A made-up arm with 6 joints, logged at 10 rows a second.
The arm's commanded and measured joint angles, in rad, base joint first. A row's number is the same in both.
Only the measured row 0 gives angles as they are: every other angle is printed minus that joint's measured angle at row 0.
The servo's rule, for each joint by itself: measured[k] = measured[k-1] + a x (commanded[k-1-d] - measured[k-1]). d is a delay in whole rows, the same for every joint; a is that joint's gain. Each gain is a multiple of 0.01, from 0.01 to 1. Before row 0 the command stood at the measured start. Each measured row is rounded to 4 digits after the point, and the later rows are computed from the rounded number. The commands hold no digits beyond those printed.
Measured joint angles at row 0:
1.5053 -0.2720 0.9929 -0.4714 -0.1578 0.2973
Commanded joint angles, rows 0 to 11:
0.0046 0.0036 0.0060 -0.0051 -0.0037 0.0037
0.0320 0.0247 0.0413 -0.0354 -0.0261 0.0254
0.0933 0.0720 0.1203 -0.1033 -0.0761 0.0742
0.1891 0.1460 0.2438 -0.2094 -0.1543 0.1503
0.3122 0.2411 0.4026 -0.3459 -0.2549 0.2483
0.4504 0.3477 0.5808 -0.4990 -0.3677 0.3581
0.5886 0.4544 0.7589 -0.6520 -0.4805 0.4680
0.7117 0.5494 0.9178 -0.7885 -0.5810 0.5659
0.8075 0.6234 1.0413 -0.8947 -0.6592 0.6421
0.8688 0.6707 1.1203 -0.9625 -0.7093 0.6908
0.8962 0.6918 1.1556 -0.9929 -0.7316 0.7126
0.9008 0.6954 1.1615 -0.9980 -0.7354 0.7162
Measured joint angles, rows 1 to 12:
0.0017 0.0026 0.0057 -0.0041 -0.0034 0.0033
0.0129 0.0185 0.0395 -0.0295 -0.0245 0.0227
0.0426 0.0570 0.1163 -0.0893 -0.0725 0.0680
0.0968 0.1211 0.2374 -0.1866 -0.1486 0.1404
0.1765 0.2075 0.3943 -0.3156 -0.2475 0.2354
0.2778 0.3084 0.5715 -0.4642 -0.3593 0.3434
0.3928 0.4135 0.7495 -0.6163 -0.4720 0.4530
0.5108 0.5113 0.9094 -0.7558 -0.5734 0.5524
0.6206 0.5920 1.0347 -0.8683 -0.6532 0.6313
0.7124 0.6487 1.1160 -0.9446 -0.7054 0.6837
0.7804 0.6797 1.1536 -0.9837 -0.7298 0.7091
0.8249 0.6910 1.1611 -0.9953 -0.7350 0.7153
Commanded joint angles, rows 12 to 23:
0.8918 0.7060 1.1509 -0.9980 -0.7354 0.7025
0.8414 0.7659 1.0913 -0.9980 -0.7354 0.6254
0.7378 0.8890 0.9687 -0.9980 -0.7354 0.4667
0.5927 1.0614 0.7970 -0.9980 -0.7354 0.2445
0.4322 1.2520 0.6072 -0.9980 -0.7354 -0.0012
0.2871 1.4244 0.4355 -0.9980 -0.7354 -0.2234
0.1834 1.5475 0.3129 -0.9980 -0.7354 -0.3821
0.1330 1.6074 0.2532 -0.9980 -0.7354 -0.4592
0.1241 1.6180 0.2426 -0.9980 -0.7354 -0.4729
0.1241 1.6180 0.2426 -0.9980 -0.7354 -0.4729
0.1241 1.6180 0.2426 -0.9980 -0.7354 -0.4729
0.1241 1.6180 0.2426 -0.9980 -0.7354 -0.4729
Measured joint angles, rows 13 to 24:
0.8497 0.7018 1.1514 -0.9975 -0.7354 0.7040
0.8466 0.7480 1.0943 -0.9979 -0.7354 0.6348
0.8063 0.8495 0.9750 -0.9980 -0.7354 0.4869
0.7273 1.0021 0.8059 -0.9980 -0.7354 0.2736
0.6181 1.1820 0.6171 -0.9980 -0.7354 0.0318
0.4956 1.3565 0.4446 -0.9980 -0.7354 -0.1928
0.3801 1.4940 0.3195 -0.9980 -0.7354 -0.3594
0.2887 1.5756 0.2565 -0.9980 -0.7354 -0.4472
0.2278 1.6061 0.2433 -0.9980 -0.7354 -0.4698
0.1894 1.6147 0.2426 -0.9980 -0.7354 -0.4725
0.1652 1.6171 0.2426 -0.9980 -0.7354 -0.4729
0.1500 1.6177 0.2426 -0.9980 -0.7354 -0.4729

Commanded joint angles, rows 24 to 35:
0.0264 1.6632 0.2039 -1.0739 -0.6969 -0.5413
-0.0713 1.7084 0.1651 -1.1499 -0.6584 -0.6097
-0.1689 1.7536 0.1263 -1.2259 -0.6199 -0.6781
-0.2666 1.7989 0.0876 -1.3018 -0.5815 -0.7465
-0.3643 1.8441 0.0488 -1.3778 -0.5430 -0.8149
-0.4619 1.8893 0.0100 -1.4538 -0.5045 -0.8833
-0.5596 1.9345 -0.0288 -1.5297 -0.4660 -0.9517
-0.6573 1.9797 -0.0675 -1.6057 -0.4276 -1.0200
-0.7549 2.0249 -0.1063 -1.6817 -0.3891 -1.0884
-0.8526 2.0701 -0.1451 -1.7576 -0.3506 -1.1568
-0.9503 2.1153 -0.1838 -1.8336 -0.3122 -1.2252
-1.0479 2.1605 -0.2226 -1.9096 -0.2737 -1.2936
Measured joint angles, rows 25 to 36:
0.1043 1.6505 0.2058 -1.0595 -0.6996 -0.5331
0.0393 1.6922 0.1671 -1.1327 -0.6613 -0.6005
-0.0377 1.7364 0.1283 -1.2082 -0.6228 -0.6688
-0.1224 1.7814 0.0896 -1.2840 -0.5844 -0.7372
-0.2119 1.8265 0.0508 -1.3600 -0.5459 -0.8056
-0.3044 1.8717 0.0120 -1.4360 -0.5074 -0.8740
-0.3988 1.9169 -0.0268 -1.5119 -0.4689 -0.9424
-0.4944 1.9621 -0.0655 -1.5879 -0.4305 -1.0107
-0.5908 2.0073 -0.1043 -1.6639 -0.3920 -1.0791
-0.6877 2.0525 -0.1431 -1.7398 -0.3535 -1.1475
-0.7849 2.0977 -0.1818 -1.8158 -0.3151 -1.2159
-0.8822 2.1429 -0.2206 -1.8918 -0.2766 -1.2843

